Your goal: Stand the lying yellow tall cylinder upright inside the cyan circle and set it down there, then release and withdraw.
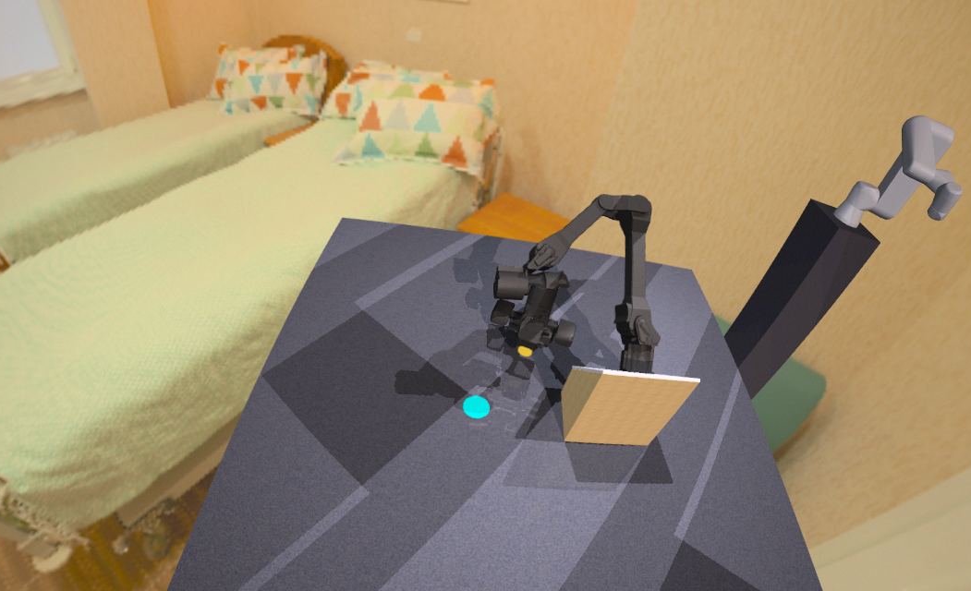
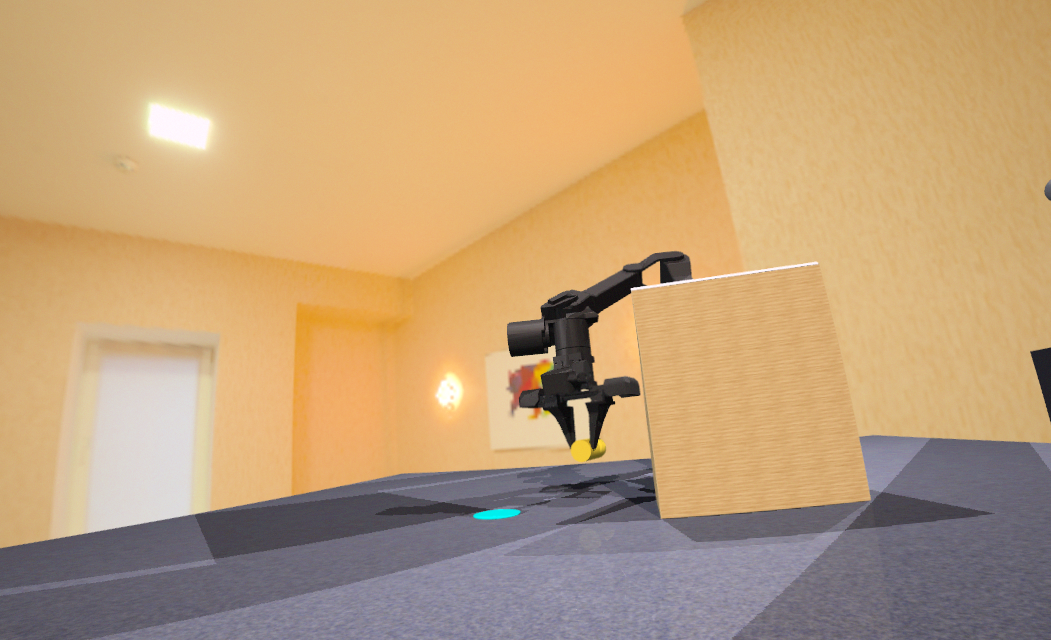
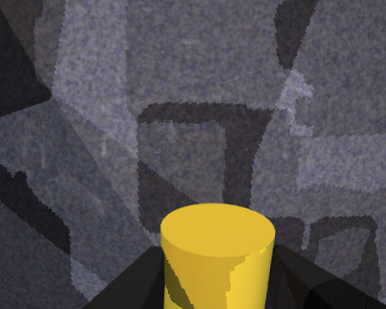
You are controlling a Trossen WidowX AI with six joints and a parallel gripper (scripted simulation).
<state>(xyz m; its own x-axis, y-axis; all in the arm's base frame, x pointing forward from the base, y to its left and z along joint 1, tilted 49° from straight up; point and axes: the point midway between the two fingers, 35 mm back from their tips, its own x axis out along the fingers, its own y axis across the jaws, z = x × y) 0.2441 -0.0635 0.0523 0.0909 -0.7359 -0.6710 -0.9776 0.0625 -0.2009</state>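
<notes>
Right now the cyan circle is 150 mm to the left of my gripper tip, 90 mm ahead of it and 70 mm below it. Also, from my gripper tip: yellow cylinder (20 mm to the right).
</notes>
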